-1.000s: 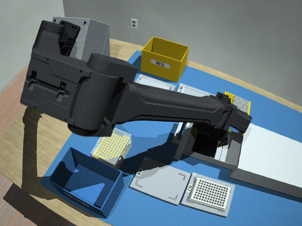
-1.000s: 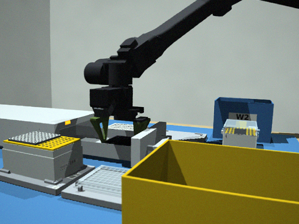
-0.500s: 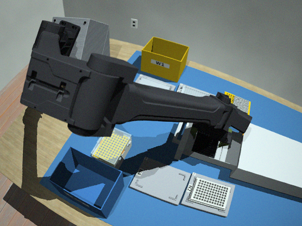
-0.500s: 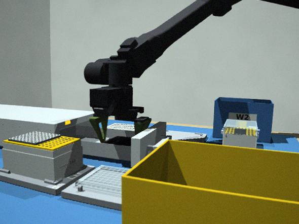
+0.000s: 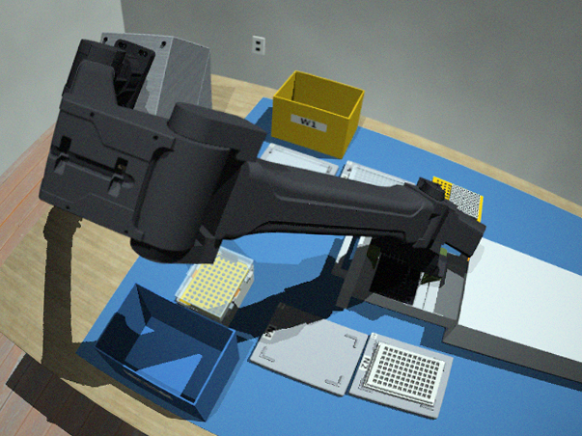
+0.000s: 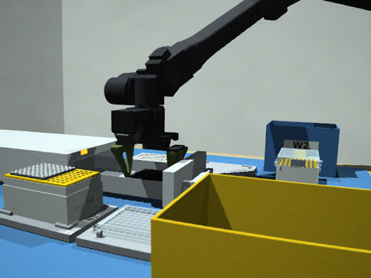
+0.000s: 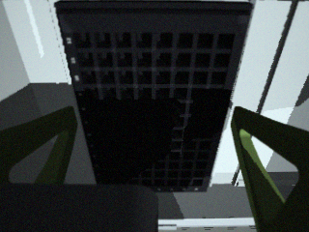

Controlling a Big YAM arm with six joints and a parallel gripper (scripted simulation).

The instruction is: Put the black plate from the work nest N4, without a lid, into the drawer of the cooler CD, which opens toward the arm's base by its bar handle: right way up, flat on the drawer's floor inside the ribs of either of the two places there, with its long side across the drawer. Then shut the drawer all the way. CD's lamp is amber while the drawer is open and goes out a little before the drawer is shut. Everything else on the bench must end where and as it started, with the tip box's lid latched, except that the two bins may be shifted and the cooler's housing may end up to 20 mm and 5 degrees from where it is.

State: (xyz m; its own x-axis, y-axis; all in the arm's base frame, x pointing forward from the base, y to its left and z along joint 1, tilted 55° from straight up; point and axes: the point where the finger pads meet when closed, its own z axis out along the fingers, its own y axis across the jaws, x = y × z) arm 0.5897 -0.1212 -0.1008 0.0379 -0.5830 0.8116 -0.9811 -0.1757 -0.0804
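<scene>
The black plate is 10 mm below my hand. Also, from my hand: yellow-topped block (180 mm to the left, 60 mm ahead, 30 mm above); then cooler CD (180 mm ahead, 10 mm above); then cooler drawer (40 mm ahead).
</scene>
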